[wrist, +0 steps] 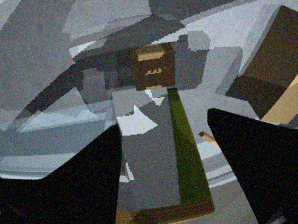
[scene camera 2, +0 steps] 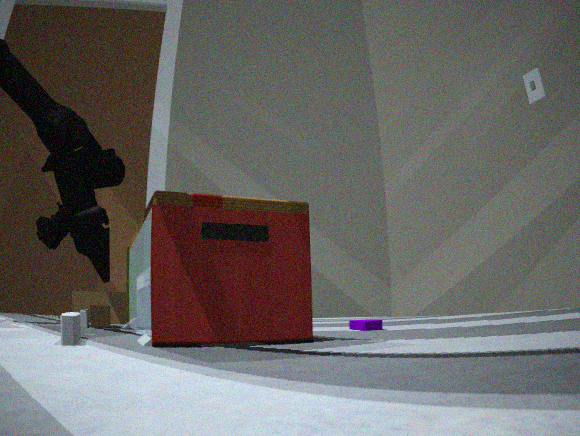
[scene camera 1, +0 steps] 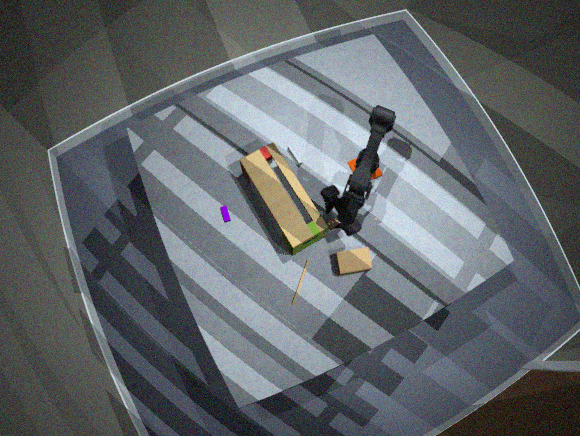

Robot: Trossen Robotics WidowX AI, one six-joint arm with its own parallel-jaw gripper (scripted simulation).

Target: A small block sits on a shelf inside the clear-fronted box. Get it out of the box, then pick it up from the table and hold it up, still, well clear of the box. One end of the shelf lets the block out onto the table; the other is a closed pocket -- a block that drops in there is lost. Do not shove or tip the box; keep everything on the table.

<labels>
long box: wrist 161,168; scene camera 2 201,268; scene camera 1 298,222
</labels>
